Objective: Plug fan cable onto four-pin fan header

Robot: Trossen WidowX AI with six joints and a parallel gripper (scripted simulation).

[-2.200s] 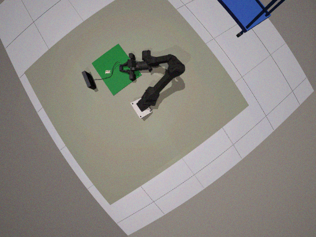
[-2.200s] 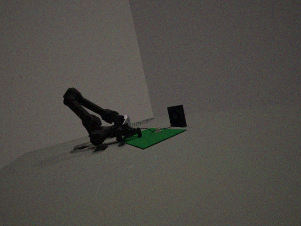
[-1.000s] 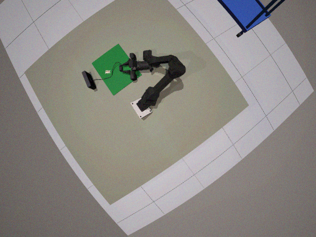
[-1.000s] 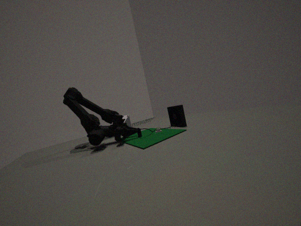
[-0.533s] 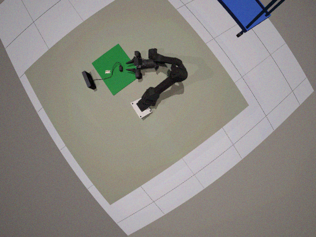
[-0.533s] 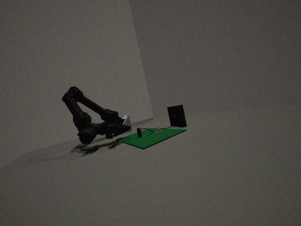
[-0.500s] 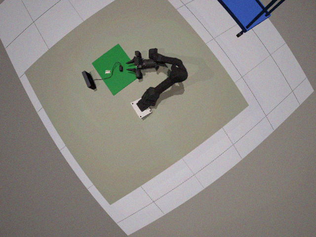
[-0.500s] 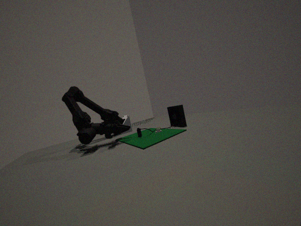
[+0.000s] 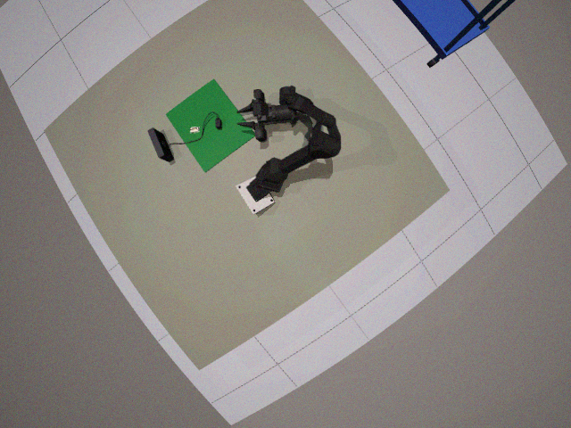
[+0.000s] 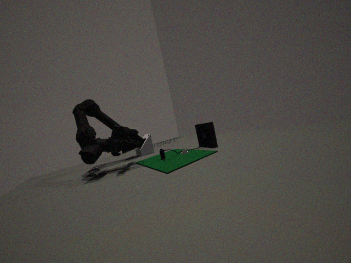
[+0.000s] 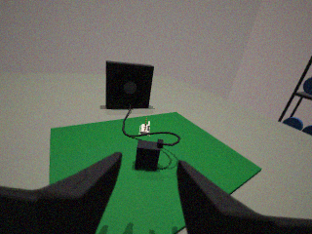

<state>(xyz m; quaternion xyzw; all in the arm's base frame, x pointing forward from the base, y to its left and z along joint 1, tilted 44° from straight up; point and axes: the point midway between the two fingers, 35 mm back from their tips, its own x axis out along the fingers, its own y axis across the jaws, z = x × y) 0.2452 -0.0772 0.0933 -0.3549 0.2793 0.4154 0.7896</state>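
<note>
Now: gripper tip 70 mm to the right of the black plug, 70 mm above it and 40 mm short of it. Round my gripper tip: black fan (290 mm to the left, 100 mm ahead, 30 mm below); green board (100 mm to the left, 100 mm below, 70 mm ahead); white four-pin header (160 mm to the left, 90 mm below, 90 mm ahead).
</note>
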